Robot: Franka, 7 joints.
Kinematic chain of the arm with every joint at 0, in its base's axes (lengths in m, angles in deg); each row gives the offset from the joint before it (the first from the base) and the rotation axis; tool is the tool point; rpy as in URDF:
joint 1: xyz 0 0 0.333 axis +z
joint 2: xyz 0 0 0 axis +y
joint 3: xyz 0 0 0.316 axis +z
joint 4: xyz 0.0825 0 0 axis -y
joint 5: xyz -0.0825 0 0.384 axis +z
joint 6: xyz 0 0 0 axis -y
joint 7: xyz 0.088 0 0 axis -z
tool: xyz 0 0 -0.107 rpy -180 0 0
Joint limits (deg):
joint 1: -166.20..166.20
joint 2: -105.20..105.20
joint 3: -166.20..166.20
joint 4: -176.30..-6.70
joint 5: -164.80..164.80
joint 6: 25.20..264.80
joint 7: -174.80..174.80
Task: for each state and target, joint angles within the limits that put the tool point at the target. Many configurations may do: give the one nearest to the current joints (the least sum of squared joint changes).
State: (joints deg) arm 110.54 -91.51 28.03 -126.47 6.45 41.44 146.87
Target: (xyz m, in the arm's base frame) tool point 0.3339 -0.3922 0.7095
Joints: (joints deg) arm 136.24 -105.20 5.79 -72.36 0.79 66.68 146.87
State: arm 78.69 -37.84 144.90 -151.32 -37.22 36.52 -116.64
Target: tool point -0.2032 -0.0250 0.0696
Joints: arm 67.56 -67.24 161.73 -139.45 -36.18 58.74 -116.64
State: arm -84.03 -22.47 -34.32 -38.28 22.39 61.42 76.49
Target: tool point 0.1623 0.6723 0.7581
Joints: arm -108.20 -70.26 -32.10 -10.20 25.89 97.15 76.49
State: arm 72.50 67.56 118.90 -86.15 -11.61 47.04 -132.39
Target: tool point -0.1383 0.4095 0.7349
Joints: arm 55.61 71.58 133.28 -73.00 -7.91 46.65 -132.39
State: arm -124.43 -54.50 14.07 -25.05 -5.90 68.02 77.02
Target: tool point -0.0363 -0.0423 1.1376
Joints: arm -126.34 -19.54 2.13 -28.24 -9.92 98.07 77.02
